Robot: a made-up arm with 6 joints. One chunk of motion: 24 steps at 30 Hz.
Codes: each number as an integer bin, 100 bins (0 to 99) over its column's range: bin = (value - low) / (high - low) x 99, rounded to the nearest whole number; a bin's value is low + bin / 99 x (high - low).
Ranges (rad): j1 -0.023..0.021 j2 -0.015..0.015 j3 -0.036..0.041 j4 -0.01..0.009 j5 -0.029..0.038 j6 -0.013..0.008
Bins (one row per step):
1: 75 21 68 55 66 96
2: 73 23 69 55 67 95
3: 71 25 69 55 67 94
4: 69 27 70 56 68 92
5: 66 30 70 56 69 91
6: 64 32 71 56 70 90
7: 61 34 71 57 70 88
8: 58 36 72 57 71 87
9: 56 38 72 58 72 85
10: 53 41 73 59 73 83
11: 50 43 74 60 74 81
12: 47 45 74 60 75 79
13: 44 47 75 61 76 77
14: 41 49 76 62 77 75
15: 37 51 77 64 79 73
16: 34 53 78 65 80 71
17: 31 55 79 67 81 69
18: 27 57 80 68 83 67
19: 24 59 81 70 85 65
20: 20 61 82 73 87 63
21: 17 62 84 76 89 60
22: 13 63 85 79 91 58
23: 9 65 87 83 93 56
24: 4 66 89 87 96 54
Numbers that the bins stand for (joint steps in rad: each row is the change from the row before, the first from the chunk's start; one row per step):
1: 0.01033 -0.00864 0.01689 0.00056 0.01567 0.00736
2: 0.00944 -0.00803 0.01767 0.00056 0.01634 0.00715
3: 0.00856 -0.00742 0.01767 0.00056 0.01634 0.00694
4: 0.00767 -0.00682 0.01844 0.00075 0.01702 0.00652
5: 0.00633 -0.00591 0.01844 0.00075 0.01770 0.00630
6: 0.00544 -0.00530 0.01922 0.00075 0.01837 0.00609
7: 0.00411 -0.00470 0.01922 0.00094 0.01837 0.00567
8: 0.00278 -0.00409 0.02000 0.00094 0.01905 0.00545
9: 0.00189 -0.00348 0.02000 0.00113 0.01973 0.00503
10: 0.00056 -0.00258 0.02078 0.00132 0.02040 0.00461
11: -0.00078 -0.00197 0.02156 0.00152 0.02108 0.00418
12: -0.00211 -0.00136 0.02156 0.00152 0.02176 0.00376
13: -0.00344 -0.00076 0.02233 0.00171 0.02243 0.00333
14: -0.00478 -0.00015 0.02311 0.00190 0.02311 0.00291
15: -0.00656 0.00045 0.02389 0.00228 0.02446 0.00248
16: -0.00789 0.00106 0.02467 0.00247 0.02514 0.00206
17: -0.00922 0.00167 0.02544 0.00286 0.02582 0.00164
18: -0.01100 0.00227 0.02622 0.00305 0.02717 0.00121
19: -0.01233 0.00288 0.02700 0.00343 0.02853 0.00079
20: -0.01411 0.00348 0.02778 0.00401 0.02988 0.00036
21: -0.01544 0.00379 0.02933 0.00459 0.03123 -0.00027
22: -0.01722 0.00409 0.03011 0.00516 0.03259 -0.00070
23: -0.01900 0.00470 0.03167 0.00593 0.03394 -0.00112
24: -0.02122 0.00500 0.03322 0.00670 0.03597 -0.00155

